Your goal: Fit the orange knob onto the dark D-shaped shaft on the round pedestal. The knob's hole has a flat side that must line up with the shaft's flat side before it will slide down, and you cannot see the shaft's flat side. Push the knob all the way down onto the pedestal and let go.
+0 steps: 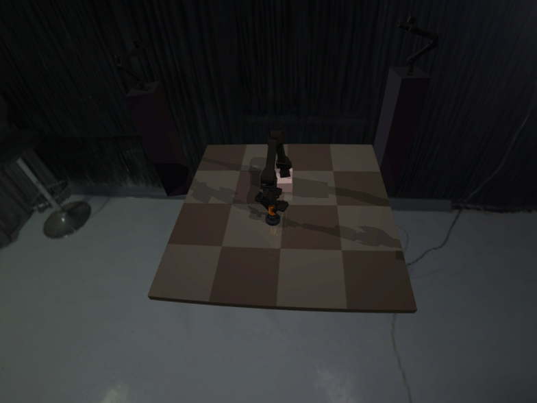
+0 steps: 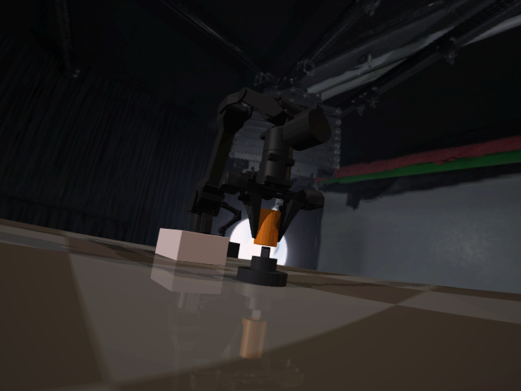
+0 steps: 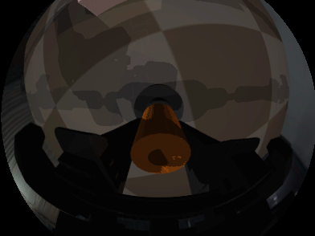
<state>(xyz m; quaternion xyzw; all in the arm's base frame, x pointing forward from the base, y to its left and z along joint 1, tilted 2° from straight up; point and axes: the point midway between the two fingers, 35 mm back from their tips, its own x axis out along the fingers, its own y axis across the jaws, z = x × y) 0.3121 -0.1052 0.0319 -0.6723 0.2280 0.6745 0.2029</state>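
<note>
Now: gripper tip 20 mm below the orange knob. The rest, counted from my gripper tip: dark pedestal (40 mm below).
</note>
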